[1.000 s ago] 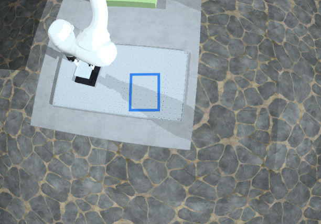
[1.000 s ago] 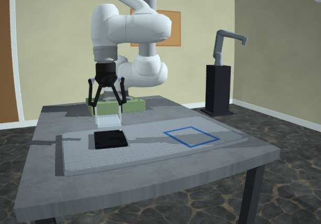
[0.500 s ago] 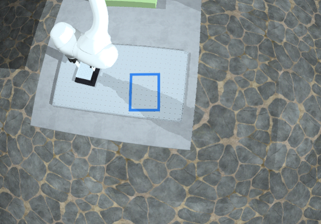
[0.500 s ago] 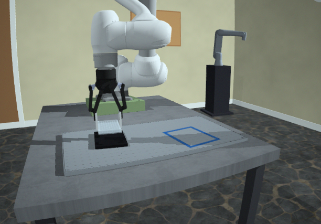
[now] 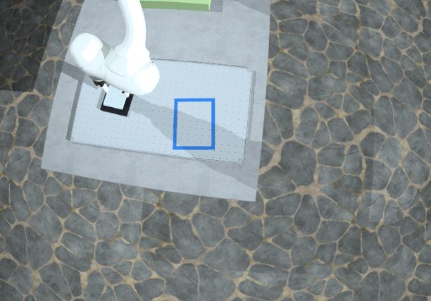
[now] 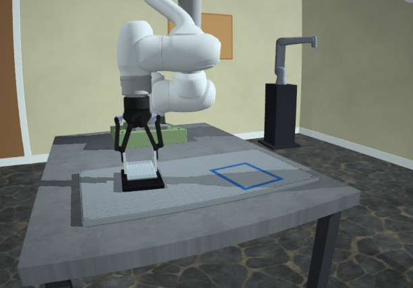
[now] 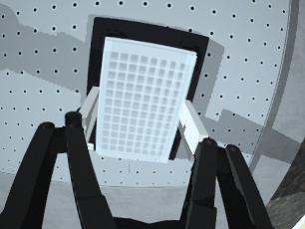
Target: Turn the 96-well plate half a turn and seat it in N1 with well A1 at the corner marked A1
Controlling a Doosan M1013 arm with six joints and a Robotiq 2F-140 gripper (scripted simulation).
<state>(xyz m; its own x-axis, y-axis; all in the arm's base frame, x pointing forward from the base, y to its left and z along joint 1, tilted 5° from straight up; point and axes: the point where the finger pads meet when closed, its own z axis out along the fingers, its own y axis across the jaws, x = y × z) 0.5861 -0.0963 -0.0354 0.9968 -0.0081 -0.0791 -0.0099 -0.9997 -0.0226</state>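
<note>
Right now my hand is 50 mm above the black plate nest N1. From my hand the other things lie so: white A1 mark 70 mm behind, 50 mm to the left, 40 mm below; 96-well plate 20 mm below.
</note>
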